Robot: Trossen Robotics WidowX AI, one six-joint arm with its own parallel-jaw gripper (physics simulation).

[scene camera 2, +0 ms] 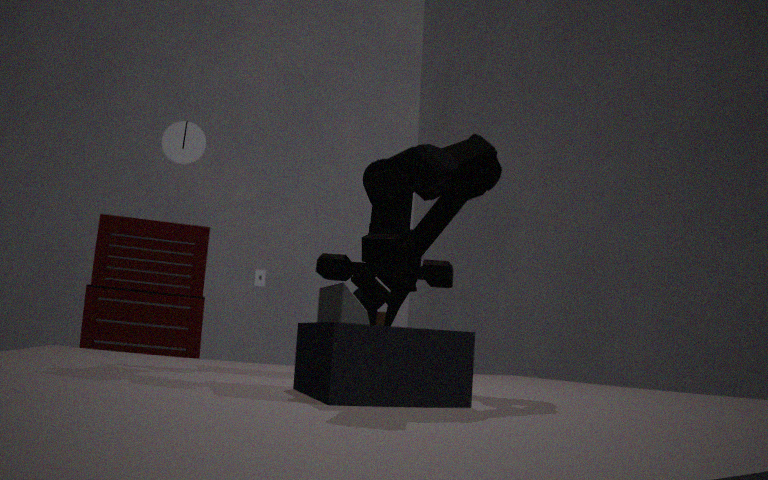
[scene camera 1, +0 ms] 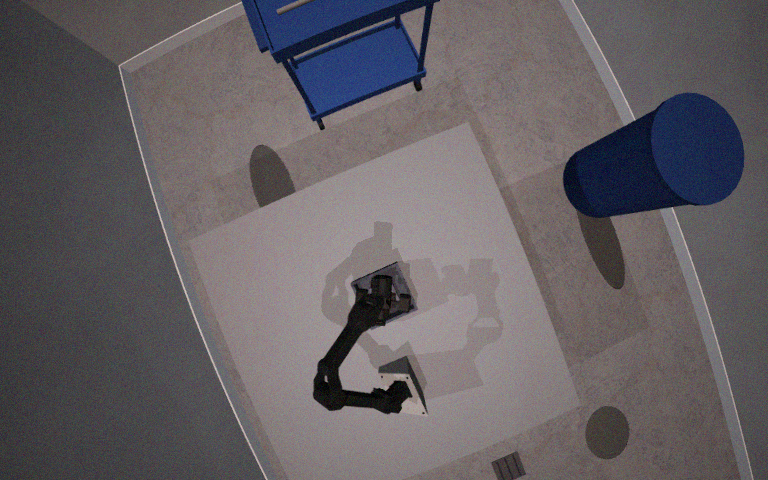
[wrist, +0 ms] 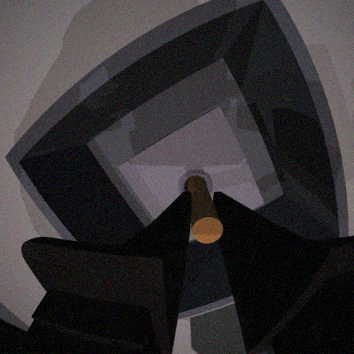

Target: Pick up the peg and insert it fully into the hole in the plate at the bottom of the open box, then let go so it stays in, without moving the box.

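Places are measured from the arm's base along level axes (x ahead, y left, z up), in centimetres.
Pixels of known places: gripper, between the fingertips: [wrist: 201, 198]; arm's base, origin of its link: [scene camera 2: 355, 309] [scene camera 1: 403, 388].
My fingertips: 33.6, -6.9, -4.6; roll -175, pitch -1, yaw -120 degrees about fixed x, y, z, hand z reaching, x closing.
Note:
Ahead of a thing's pixels: the offset from my fingertips to its top centre, as dx, dy, dz.
The orange-brown peg @[-0.4, +0.2, +2.8] [scene camera 2: 381, 318] [wrist: 207, 230] stands nearly upright between the fingers. In the wrist view its lower end meets the round hole in the pale plate @[-0.4, +0.3, -3.1] [wrist: 200, 135]; it appears to be at or inside the hole's mouth, but how deep cannot be told. Much of the peg shows above the plate. The dark open box @[-0.4, +0.3, +0.6] [scene camera 1: 403, 277] [scene camera 2: 396, 367] [wrist: 95, 82] surrounds the plate. My gripper [scene camera 2: 380, 325] [wrist: 201, 198] is shut on the peg, pointing down over the box. Its fingertips reach about the rim's height in the second scene view. The arm covers the peg in the first scene view.
The arm's base stands on a white and grey angled mount [scene camera 1: 416, 396] [scene camera 2: 334, 302] near the box. The box walls rise around the plate on all sides. A blue cart [scene camera 1: 362, 93], a blue barrel [scene camera 1: 628, 164] and a red tool cabinet [scene camera 2: 147, 260] stand farther off.

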